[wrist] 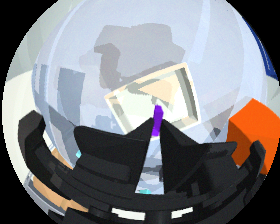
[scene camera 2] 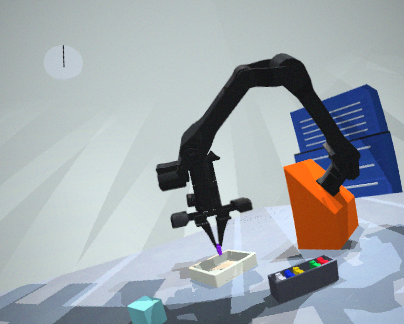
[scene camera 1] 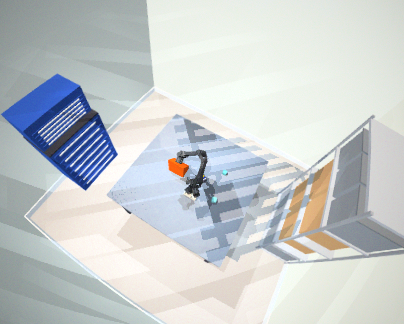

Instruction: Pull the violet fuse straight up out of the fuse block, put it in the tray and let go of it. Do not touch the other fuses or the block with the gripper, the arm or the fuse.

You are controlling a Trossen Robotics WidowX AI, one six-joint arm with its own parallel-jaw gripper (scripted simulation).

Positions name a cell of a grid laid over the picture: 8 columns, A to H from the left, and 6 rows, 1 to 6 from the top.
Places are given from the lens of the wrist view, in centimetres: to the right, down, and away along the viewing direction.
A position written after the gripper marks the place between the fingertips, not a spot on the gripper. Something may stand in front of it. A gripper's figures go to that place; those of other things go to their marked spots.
gripper (wrist: E4): 2, 1, 10
cream tray (wrist: E3): 5, -4, 14
